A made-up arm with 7 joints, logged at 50 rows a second.
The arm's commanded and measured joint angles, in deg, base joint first. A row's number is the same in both.
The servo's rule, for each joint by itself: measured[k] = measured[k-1] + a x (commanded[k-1-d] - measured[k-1]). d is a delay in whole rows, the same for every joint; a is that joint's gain. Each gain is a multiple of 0.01, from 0.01 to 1. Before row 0 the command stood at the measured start. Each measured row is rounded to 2 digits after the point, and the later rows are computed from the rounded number. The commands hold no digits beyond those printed.
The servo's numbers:
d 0
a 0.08 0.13 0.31 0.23 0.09 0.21 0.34
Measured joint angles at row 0:
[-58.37, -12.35, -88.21, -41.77, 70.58, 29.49, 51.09]
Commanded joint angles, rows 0 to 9:
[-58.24, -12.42, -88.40, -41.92, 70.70, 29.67, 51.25]
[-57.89, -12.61, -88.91, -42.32, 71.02, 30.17, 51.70]
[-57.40, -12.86, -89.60, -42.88, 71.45, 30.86, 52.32]
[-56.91, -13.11, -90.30, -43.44, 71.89, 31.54, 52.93]
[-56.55, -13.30, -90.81, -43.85, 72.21, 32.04, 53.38]
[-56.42, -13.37, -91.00, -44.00, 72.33, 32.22, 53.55]
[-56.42, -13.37, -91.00, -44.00, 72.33, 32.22, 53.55]
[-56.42, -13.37, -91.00, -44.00, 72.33, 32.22, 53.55]
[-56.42, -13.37, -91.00, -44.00, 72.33, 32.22, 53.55]
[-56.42, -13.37, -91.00, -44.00, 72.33, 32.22, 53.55]
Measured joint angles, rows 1 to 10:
[-58.36, -12.36, -88.27, -41.80, 70.59, 29.53, 51.14]
[-58.32, -12.39, -88.47, -41.92, 70.63, 29.66, 51.33]
[-58.25, -12.45, -88.82, -42.14, 70.70, 29.91, 51.67]
[-58.14, -12.54, -89.28, -42.44, 70.81, 30.25, 52.10]
[-58.01, -12.64, -89.75, -42.76, 70.94, 30.63, 52.54]
[-57.88, -12.73, -90.14, -43.05, 71.07, 30.96, 52.88]
[-57.76, -12.81, -90.41, -43.27, 71.18, 31.22, 53.11]
[-57.65, -12.88, -90.59, -43.44, 71.28, 31.43, 53.26]
[-57.55, -12.94, -90.72, -43.57, 71.37, 31.60, 53.36]
[-57.46, -13.00, -90.81, -43.67, 71.46, 31.73, 53.42]

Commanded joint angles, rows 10 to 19:
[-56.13, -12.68, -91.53, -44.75, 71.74, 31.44, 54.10]
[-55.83, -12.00, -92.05, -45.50, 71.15, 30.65, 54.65]
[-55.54, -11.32, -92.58, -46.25, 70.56, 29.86, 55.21]
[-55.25, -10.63, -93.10, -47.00, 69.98, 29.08, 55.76]
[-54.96, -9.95, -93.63, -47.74, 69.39, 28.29, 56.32]
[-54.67, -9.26, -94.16, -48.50, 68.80, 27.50, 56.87]
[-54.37, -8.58, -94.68, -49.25, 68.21, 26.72, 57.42]
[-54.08, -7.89, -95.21, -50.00, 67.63, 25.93, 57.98]
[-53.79, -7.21, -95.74, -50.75, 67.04, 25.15, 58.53]
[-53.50, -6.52, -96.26, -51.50, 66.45, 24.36, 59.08]
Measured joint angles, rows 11 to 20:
[-57.35, -12.96, -91.03, -43.92, 71.49, 31.67, 53.65]
[-57.23, -12.84, -91.35, -44.28, 71.46, 31.46, 53.99]
[-57.09, -12.64, -91.73, -44.73, 71.38, 31.12, 54.40]
[-56.94, -12.38, -92.15, -45.25, 71.25, 30.69, 54.86]
[-56.78, -12.06, -92.61, -45.82, 71.08, 30.19, 55.36]
[-56.61, -11.70, -93.09, -46.44, 70.87, 29.63, 55.87]
[-56.43, -11.29, -93.58, -47.09, 70.63, 29.02, 56.40]
[-56.24, -10.85, -94.09, -47.76, 70.36, 28.37, 56.94]
[-56.04, -10.38, -94.60, -48.45, 70.06, 27.69, 57.48]
[-55.84, -9.88, -95.11, -49.15, 69.74, 26.99, 58.02]

